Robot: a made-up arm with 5 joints. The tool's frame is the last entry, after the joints.
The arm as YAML. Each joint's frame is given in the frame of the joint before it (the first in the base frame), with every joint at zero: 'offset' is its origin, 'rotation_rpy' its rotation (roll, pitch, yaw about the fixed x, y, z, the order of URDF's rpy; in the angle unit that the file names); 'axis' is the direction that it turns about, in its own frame. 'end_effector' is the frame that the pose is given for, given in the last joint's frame.
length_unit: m
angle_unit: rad
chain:
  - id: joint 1
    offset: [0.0, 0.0, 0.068]
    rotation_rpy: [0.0, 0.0, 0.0]
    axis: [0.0, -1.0, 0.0]
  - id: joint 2
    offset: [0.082, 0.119, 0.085]
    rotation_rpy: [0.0, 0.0, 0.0]
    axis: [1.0, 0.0, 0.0]
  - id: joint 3
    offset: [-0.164, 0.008, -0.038]
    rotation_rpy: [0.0, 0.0, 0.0]
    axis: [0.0, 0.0, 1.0]
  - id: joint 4
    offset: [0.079, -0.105, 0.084]
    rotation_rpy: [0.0, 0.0, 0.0]
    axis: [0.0, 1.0, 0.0]
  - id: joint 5
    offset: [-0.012, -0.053, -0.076]
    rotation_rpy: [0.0, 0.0, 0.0]
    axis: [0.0, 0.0, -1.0]
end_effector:
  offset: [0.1, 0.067, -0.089]
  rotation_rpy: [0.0, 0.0, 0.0]
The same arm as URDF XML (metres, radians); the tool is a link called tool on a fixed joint. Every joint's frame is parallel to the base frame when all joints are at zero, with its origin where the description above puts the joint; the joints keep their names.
<robot name="arm">
  <link name="base"/>
  <link name="link1"/>
  <link name="link2"/>
  <link name="link3"/>
  <link name="link4"/>
  <link name="link5"/>
  <link name="tool"/>
  <joint name="joint 1" type="continuous">
    <parent link="base"/>
    <child link="link1"/>
    <origin xyz="0 0 0.068" rpy="0 0 0"/>
    <axis xyz="0 -1 0"/>
  </joint>
  <joint name="joint 2" type="continuous">
    <parent link="link1"/>
    <child link="link2"/>
    <origin xyz="0.082 0.119 0.085" rpy="0 0 0"/>
    <axis xyz="1 0 0"/>
  </joint>
  <joint name="joint 3" type="continuous">
    <parent link="link2"/>
    <child link="link3"/>
    <origin xyz="-0.164 0.008 -0.038" rpy="0 0 0"/>
    <axis xyz="0 0 1"/>
  </joint>
  <joint name="joint 4" type="continuous">
    <parent link="link3"/>
    <child link="link4"/>
    <origin xyz="0.079 -0.105 0.084" rpy="0 0 0"/>
    <axis xyz="0 1 0"/>
  </joint>
  <joint name="joint 5" type="continuous">
    <parent link="link4"/>
    <child link="link5"/>
    <origin xyz="-0.012 -0.053 -0.076" rpy="0 0 0"/>
    <axis xyz="0 0 -1"/>
  </joint>
  <joint name="tool_fixed" type="fixed">
    <parent link="link5"/>
    <child link="tool"/>
    <origin xyz="0.1 0.067 -0.089" rpy="0 0 0"/>
  </joint>
</robot>

